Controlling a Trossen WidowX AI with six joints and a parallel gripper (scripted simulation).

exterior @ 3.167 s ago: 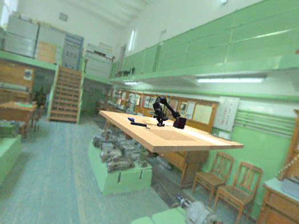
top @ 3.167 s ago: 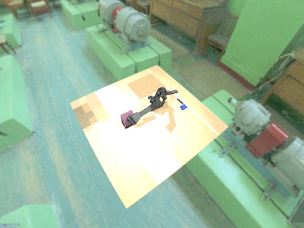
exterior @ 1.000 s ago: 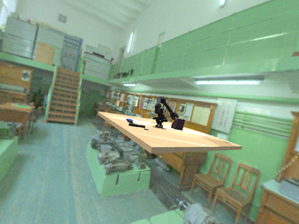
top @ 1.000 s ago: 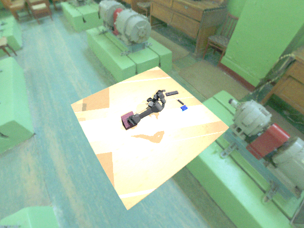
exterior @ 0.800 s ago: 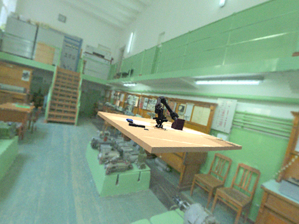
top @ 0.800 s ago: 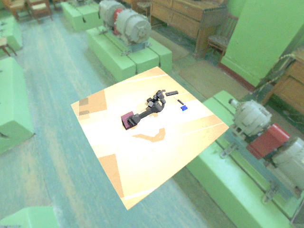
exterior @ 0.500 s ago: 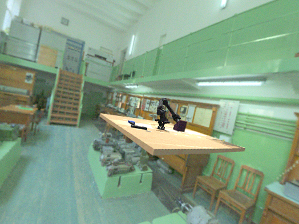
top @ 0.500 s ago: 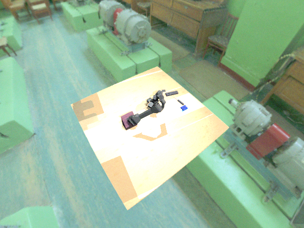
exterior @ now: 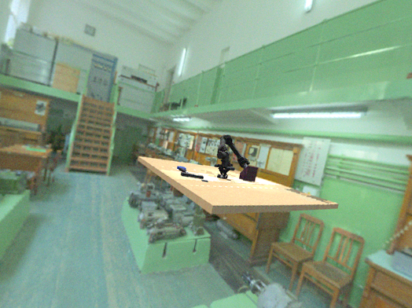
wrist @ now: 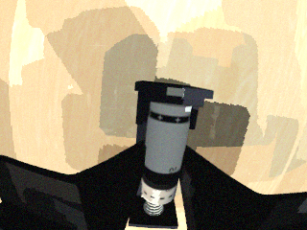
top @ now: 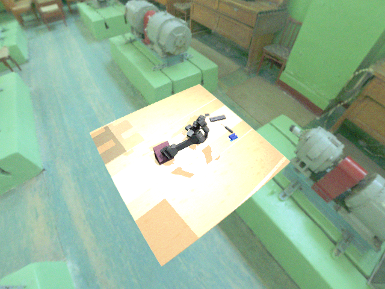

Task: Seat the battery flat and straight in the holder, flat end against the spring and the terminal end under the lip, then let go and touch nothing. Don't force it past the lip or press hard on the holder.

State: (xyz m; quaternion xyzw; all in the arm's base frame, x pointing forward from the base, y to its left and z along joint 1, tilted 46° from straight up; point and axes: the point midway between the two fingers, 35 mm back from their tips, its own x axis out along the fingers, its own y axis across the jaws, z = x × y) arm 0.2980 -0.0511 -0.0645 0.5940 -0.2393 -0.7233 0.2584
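Right now my gripper tip is 10 mm below the battery. The rest, counted from my gripper tip: screwdriver: 330 mm ahead, 80 mm to the right.
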